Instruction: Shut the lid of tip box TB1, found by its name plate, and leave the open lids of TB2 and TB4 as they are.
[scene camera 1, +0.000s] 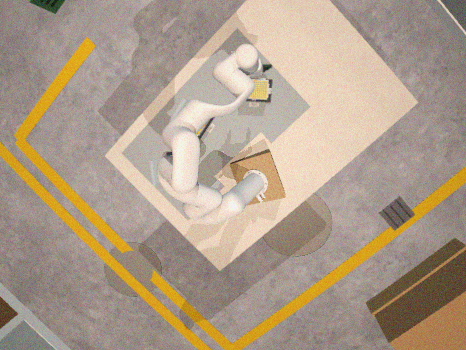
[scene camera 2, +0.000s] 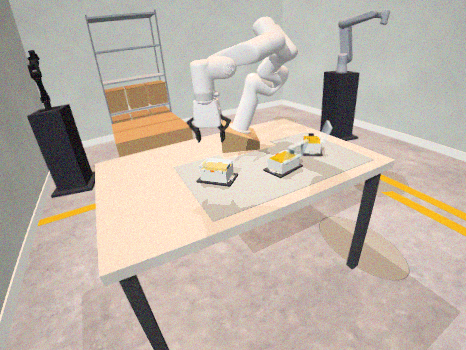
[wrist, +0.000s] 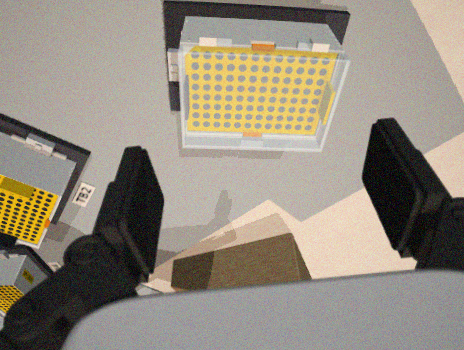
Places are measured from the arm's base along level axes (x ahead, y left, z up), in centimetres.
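Pixels of known places: gripper, fingertip midpoint: (scene camera 2: 211, 141) (wrist: 259, 160); arm's base at its link origin: (scene camera 1: 255, 182) (scene camera 2: 239, 129).
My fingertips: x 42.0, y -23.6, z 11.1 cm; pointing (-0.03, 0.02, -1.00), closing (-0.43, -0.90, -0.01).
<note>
For each thing: its top centre in the pictures, then the offset to it from my fingertips. "*": a spot on its surface instead. Level surfaces: height alone.
- second tip box at a spot on its surface: (scene camera 2: 283, 162) * dx +4.4, dy +28.5, dz -12.7 cm
- plate TB2 at a spot on its surface: (wrist: 83, 194) * dx -8.9, dy +29.3, dz -19.4 cm
- third tip box at its top centre: (wrist: 15, 305) (scene camera 2: 309, 138) dx -17.0, dy +53.7, dz -13.0 cm
- table at its surface level: dz -19.9 cm
- grey mat at its surface level: dz -19.6 cm
The tip box below the gripper (scene camera 1: 260, 90) (scene camera 2: 216, 171) (wrist: 255, 92) holds a yellow tip rack; its clear lid appears to lie shut over it. Its name plate is not readable. A second tip box (scene camera 2: 283, 162) (wrist: 30, 212), with the plate TB2 (wrist: 83, 194) beside it, has its lid raised. A third tip box (scene camera 2: 312, 145) (wrist: 10, 295) stands past it with its lid (scene camera 2: 326, 127) upright; its label is not readable. My gripper (scene camera 2: 211, 139) (wrist: 259, 160) is open and empty, raised above the table on the robot-base side of the first box.
The brown block (scene camera 1: 274, 167) (scene camera 2: 239, 141) (wrist: 255, 262) under the arm's base stands on the table (scene camera 1: 360, 90) (scene camera 2: 145, 215). The boxes stand on a grey mat (scene camera 1: 285, 107) (scene camera 2: 225, 200). A shelf rack (scene camera 2: 120, 17) and two black pedestals (scene camera 2: 62, 150) (scene camera 2: 340, 102) stand beyond the table.
</note>
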